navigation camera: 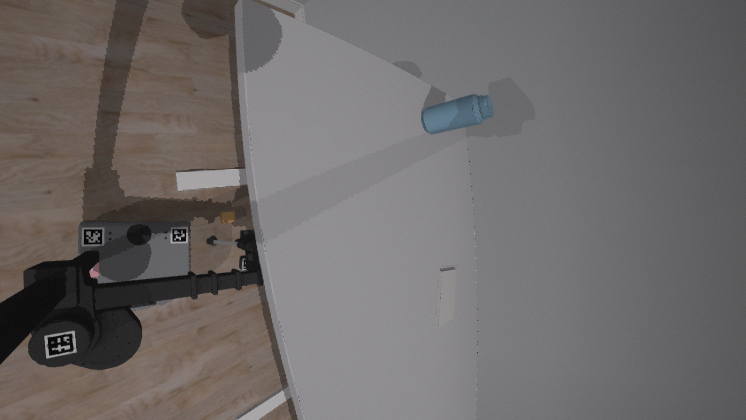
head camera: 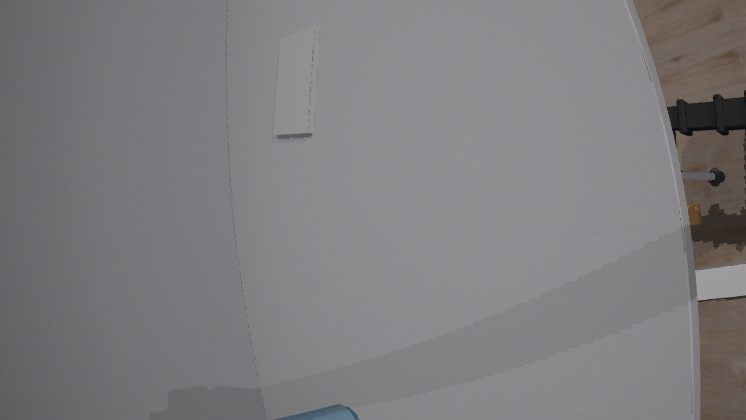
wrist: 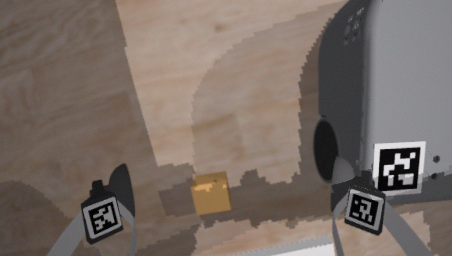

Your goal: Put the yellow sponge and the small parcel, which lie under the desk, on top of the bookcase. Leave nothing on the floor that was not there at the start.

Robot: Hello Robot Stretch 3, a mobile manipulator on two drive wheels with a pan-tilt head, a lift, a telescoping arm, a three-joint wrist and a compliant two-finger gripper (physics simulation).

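Frame: origin at the robot's base, x ahead, y left, z up, level; millimetres.
Where they show: gripper, fingertip midpoint: point(navigation camera: 231, 240); robot's base at its link origin: point(navigation camera: 139, 233).
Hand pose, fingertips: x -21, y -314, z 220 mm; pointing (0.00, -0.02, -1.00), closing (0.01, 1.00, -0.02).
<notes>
Things, the pixels of their centre, and the offset from my fingertips. Level surfaces: height alone.
- small orange-yellow block at the middle of its body: point(head camera: 690, 215) point(navigation camera: 227, 217) dx +93, dy -37, dz -194 mm
- white desk at its surface level: dz +731 mm
- blue bottle at the middle of its body: point(navigation camera: 456, 114) dx +338, dy -235, dz +813 mm
- flat pale object at the middle of its body: point(head camera: 295, 81) point(navigation camera: 446, 296) dx -135, dy -337, dz +735 mm
A small orange-yellow block point(head camera: 694, 214) point(navigation camera: 227, 217) point(wrist: 211, 194) lies on the floor by the desk's edge; I cannot tell whether it is the sponge or the parcel. In the wrist view it shows between the two fingertips of my gripper point(wrist: 231, 179), left of the midpoint and apart from both. The gripper is open wide and empty, above the floor. One fingertip point(head camera: 716, 176) point(navigation camera: 211, 240) shows beside the desk's edge; the desk top hides the other. The white desk point(head camera: 443, 182) point(navigation camera: 339, 260) hides the floor below it. The bookcase does not show.
A white desk leg or foot point(head camera: 720, 282) point(navigation camera: 208, 179) point(wrist: 300, 248) is close to the block. My base point(navigation camera: 167, 260) point(wrist: 410, 75) stands beside it. A blue bottle point(head camera: 323, 413) point(navigation camera: 454, 114) and a flat pale object point(head camera: 296, 86) point(navigation camera: 447, 297) are on the desk, near the grey wall.
</notes>
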